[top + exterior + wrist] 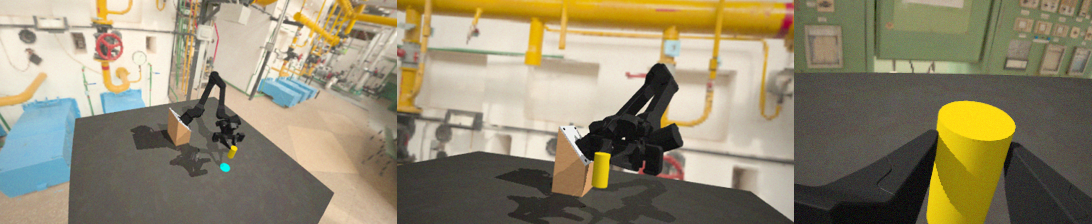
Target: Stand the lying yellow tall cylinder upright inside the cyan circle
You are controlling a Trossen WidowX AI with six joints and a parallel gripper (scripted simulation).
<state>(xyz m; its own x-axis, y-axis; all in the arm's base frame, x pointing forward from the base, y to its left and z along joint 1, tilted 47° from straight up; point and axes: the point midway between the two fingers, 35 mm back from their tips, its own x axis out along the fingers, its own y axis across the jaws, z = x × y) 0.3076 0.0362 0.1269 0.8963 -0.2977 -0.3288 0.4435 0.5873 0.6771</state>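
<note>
Now: the cyan circle 16 cm below my gripper tip. Round my gripper tip: yellow cylinder: 2 cm below.
</note>
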